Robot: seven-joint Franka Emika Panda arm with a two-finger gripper.
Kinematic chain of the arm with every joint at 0, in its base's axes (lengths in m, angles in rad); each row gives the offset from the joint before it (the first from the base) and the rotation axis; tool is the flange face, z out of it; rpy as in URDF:
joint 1: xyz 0 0 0.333 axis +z
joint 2: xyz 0 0 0 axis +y
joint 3: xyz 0 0 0.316 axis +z
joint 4: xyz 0.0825 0 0 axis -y
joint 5: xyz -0.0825 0 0.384 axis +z
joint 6: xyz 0 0 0 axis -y
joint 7: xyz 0.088 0 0 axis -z
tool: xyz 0 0 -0.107 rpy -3.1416 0 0
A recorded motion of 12 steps. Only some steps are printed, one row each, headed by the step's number.
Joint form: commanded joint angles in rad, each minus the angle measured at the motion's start. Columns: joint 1, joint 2, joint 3, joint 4, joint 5, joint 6, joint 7.
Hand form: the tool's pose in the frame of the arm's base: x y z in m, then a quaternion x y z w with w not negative. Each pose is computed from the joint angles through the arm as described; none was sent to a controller.
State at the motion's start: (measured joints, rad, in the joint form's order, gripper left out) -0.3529 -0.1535 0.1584 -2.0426 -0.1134 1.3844 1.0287
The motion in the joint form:
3: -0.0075 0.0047 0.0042 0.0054 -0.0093 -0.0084 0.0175
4: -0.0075 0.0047 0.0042 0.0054 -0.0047 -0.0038 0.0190
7: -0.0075 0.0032 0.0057 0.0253 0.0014 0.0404 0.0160
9: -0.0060 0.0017 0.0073 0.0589 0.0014 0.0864 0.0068
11: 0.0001 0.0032 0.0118 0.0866 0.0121 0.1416 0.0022
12: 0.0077 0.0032 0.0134 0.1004 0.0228 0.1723 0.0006
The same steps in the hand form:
3: 0.4389 -0.1004 0.4801 0.78381 -0.56203 -0.20159 0.17065
4: 0.4396 -0.0999 0.4801 0.78400 -0.56304 -0.20041 0.16781
7: 0.4490 -0.0998 0.4903 0.79214 -0.56528 -0.17274 0.15210
9: 0.4605 -0.0997 0.5072 0.80263 -0.56448 -0.13690 0.13568
11: 0.4731 -0.0948 0.5213 0.81296 -0.56165 -0.10210 0.11501
12: 0.4799 -0.0898 0.5291 0.81868 -0.55896 -0.08381 0.10156

